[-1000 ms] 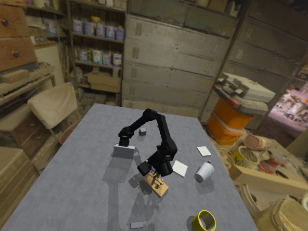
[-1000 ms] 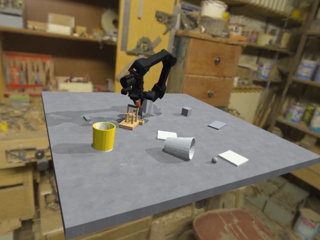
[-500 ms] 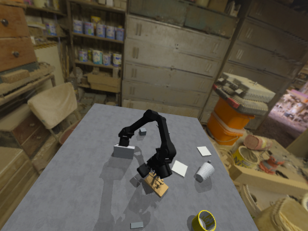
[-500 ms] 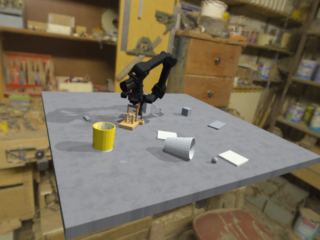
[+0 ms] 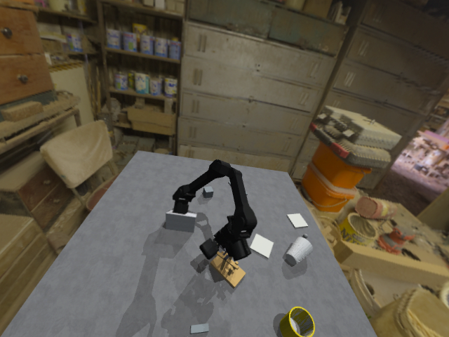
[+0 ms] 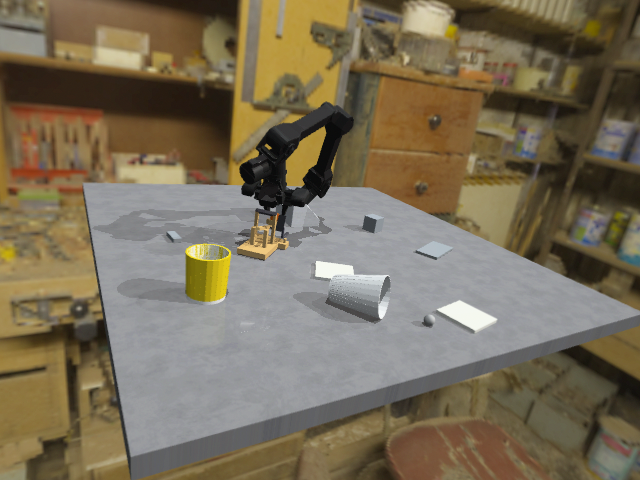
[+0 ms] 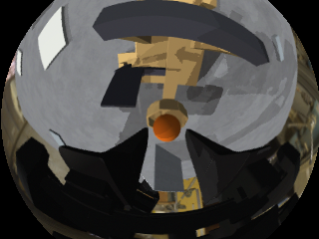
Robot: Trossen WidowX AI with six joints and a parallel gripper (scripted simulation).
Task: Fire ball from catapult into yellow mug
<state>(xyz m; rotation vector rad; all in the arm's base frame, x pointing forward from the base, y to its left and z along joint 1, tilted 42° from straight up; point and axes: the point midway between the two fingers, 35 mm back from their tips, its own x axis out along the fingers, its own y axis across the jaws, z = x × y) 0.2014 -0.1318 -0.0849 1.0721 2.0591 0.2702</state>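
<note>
The small orange ball lies 10 mm below my gripper tip. Also, from my gripper tip: small grey block (290 mm to the right, 60 mm below); then grey cube (70 mm behind, 390 mm to the left, 50 mm below); then wooden catapult (60 mm ahead, 30 mm to the right, 20 mm below).
</note>
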